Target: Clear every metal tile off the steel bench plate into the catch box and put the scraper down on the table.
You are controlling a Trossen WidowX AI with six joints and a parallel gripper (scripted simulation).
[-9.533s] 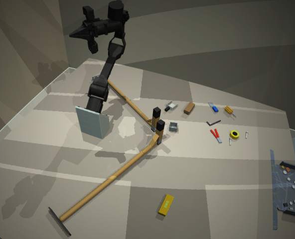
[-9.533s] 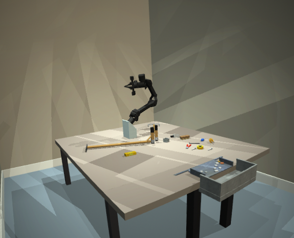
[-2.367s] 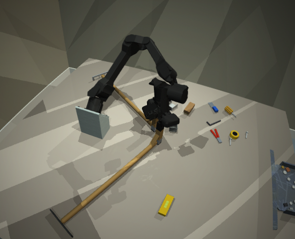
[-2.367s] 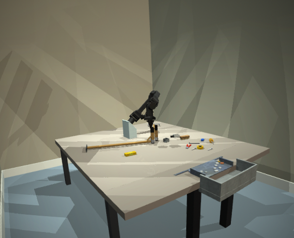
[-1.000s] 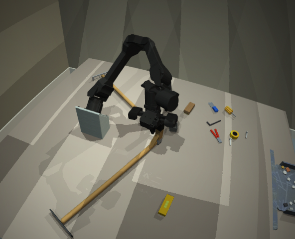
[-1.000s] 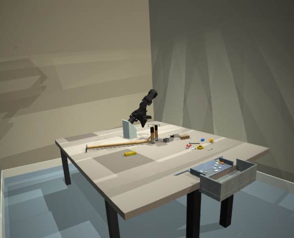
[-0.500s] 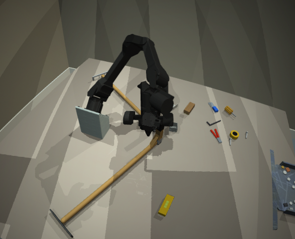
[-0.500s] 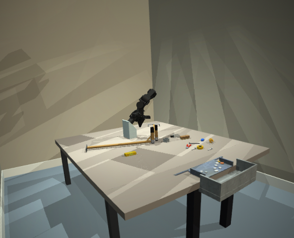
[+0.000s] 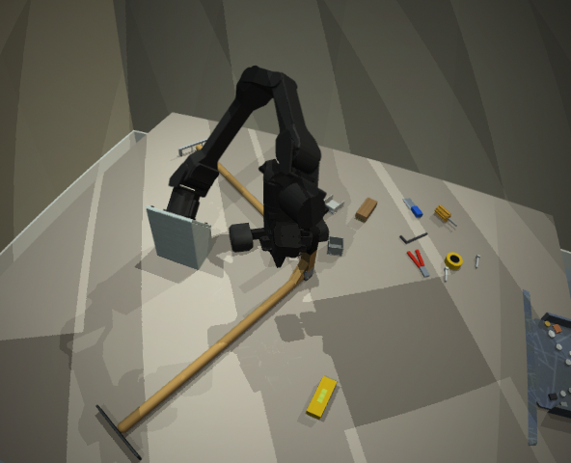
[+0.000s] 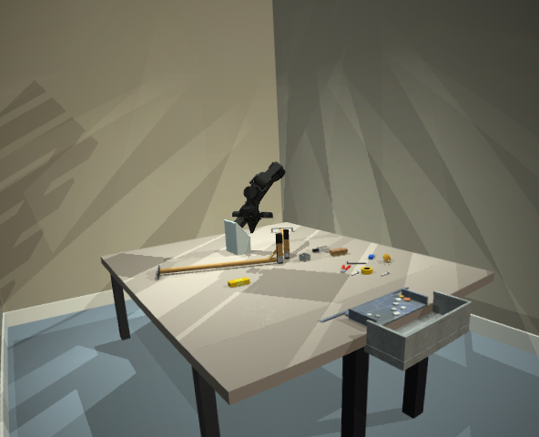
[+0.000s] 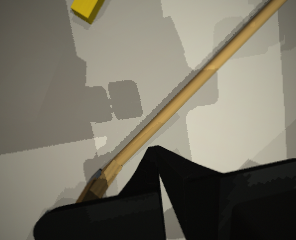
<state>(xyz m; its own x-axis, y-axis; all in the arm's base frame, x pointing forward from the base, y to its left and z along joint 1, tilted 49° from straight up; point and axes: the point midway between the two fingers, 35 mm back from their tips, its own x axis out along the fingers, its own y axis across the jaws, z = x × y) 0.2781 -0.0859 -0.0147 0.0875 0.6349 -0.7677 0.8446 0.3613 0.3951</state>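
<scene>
The long scraper is 13 cm to the right of my gripper tip, 10 cm below it and 7 cm behind it. Round my gripper tip: small grey box: 24 cm to the left, 16 cm below, 8 cm ahead; yellow spirit level: 18 cm to the right, 18 cm ahead, 15 cm below; rake: 35 cm to the left, 24 cm behind, 10 cm below.
</scene>
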